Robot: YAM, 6 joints.
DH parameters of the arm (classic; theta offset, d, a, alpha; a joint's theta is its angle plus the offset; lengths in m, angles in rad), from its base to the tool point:
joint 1: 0 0.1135 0.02 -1.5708
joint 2: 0 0 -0.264 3.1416
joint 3: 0.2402 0 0.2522 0
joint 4: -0.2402 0 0.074 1.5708
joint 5: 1.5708 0 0 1.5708
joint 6: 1.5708 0.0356 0 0
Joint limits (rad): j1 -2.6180..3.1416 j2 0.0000..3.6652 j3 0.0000..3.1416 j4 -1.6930..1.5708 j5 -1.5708..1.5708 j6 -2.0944..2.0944
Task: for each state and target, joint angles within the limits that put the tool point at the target. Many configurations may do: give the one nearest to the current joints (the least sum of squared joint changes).
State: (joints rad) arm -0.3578 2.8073 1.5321 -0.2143 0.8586 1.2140
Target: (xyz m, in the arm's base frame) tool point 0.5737 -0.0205 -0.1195
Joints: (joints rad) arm -0.0023 3.2500 2.4248 0.1480 0.5691 1.2140
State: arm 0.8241 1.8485 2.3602 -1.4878 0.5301 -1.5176
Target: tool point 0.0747 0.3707 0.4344
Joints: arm 1.4154 1.9619 2.4159 -1.3818 0.4795 -1.5176
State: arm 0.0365 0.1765 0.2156 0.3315 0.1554 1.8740
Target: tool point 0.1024 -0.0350 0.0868
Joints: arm -0.2545 0.6536 0.0000 -0.2581 0.2291 1.8740
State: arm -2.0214 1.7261 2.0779 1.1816 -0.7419 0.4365
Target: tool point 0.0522 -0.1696 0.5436
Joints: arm -1.4367 1.2524 1.3551 1.4661 -0.9550 0.4365
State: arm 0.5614 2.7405 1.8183 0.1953 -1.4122 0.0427
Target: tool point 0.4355 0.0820 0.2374
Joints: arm 0.1057 2.0256 1.4679 0.0766 -1.5535 0.0427
